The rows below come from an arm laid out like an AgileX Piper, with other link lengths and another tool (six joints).
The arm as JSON. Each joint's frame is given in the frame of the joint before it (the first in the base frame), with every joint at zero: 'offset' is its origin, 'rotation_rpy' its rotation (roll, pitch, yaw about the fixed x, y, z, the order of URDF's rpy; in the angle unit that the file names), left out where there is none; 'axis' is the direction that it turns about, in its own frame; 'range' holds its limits. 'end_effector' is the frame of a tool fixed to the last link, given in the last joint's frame.
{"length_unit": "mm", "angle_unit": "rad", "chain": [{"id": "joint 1", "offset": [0.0, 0.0, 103.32], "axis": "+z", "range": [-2.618, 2.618]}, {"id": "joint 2", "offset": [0.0, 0.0, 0.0], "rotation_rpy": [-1.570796, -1.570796, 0.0], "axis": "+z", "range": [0.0, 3.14]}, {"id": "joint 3", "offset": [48.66, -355.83, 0.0], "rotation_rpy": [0.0, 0.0, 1.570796], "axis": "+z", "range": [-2.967, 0.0]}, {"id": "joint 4", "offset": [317.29, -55.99, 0.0], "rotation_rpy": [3.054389, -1.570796, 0.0], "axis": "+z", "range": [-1.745, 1.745]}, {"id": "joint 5", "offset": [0.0, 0.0, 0.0], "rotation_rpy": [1.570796, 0.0, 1.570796], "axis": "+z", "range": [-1.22, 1.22]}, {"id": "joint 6", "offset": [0.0, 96.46, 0.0], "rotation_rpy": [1.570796, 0.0, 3.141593], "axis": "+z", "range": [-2.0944, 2.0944]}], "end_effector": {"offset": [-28.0, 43.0, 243.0], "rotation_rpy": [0.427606, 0.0, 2.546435]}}
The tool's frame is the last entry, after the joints.
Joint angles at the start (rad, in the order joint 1, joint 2, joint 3, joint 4, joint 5, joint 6): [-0.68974, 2.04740, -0.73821, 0.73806, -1.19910, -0.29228]
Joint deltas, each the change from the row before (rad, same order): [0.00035, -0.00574, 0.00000, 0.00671, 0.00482, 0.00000]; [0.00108, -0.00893, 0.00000, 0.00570, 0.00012, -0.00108]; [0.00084, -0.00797, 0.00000, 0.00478, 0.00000, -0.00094]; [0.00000, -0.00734, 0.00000, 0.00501, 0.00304, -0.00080]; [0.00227, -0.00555, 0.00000, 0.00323, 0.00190, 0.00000]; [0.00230, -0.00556, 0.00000, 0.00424, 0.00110, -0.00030]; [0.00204, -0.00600, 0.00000, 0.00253, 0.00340, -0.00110]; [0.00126, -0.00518, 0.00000, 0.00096, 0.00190, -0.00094]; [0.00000, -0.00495, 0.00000, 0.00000, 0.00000, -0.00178]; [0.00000, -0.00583, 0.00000, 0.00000, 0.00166, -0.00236]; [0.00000, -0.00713, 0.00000, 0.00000, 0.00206, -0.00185]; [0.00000, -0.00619, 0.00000, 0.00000, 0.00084, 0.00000]
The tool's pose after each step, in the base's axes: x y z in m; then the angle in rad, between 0 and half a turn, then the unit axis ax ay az. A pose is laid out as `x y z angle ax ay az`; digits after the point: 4 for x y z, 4 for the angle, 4 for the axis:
0.3738 -0.5432 0.0962 2.3053 0.8752 -0.2010 0.4400
0.3727 -0.5433 0.1014 2.3012 0.8731 -0.2036 0.4431
0.3718 -0.5435 0.1061 2.2975 0.8711 -0.2058 0.4458
0.3705 -0.5438 0.1093 2.2965 0.8696 -0.2087 0.4475
0.3709 -0.5432 0.1120 2.2968 0.8683 -0.2097 0.4496
0.3709 -0.5427 0.1148 2.2961 0.8669 -0.2111 0.4516
0.3715 -0.5420 0.1173 2.2972 0.8659 -0.2116 0.4532
0.3720 -0.5415 0.1198 2.2971 0.8650 -0.2115 0.4549
0.3720 -0.5414 0.1228 2.2947 0.8643 -0.2113 0.4565
0.3721 -0.5413 0.1259 2.2932 0.8636 -0.2109 0.4579
0.3722 -0.5411 0.1296 2.2918 0.8625 -0.2108 0.4600
0.3722 -0.5410 0.1332 2.2902 0.8611 -0.2111 0.4626

